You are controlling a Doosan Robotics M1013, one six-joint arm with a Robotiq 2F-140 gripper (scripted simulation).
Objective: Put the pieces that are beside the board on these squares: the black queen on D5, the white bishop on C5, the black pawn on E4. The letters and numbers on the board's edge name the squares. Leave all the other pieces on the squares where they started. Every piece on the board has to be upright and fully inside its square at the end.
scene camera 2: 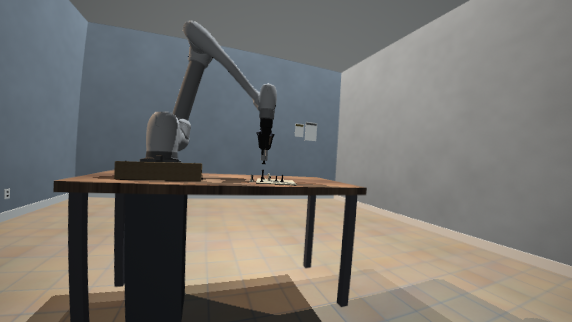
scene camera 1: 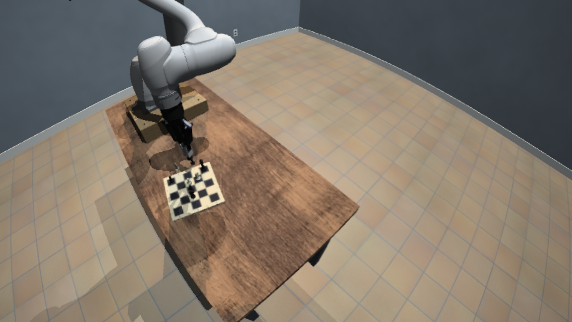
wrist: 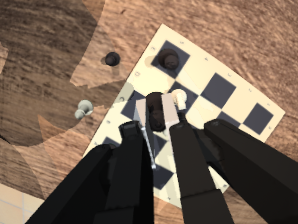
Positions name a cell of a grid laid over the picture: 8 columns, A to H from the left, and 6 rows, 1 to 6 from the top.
Labels:
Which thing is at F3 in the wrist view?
A chessboard.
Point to a chessboard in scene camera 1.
C4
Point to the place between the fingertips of my gripper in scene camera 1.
At C3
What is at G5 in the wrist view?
My gripper.

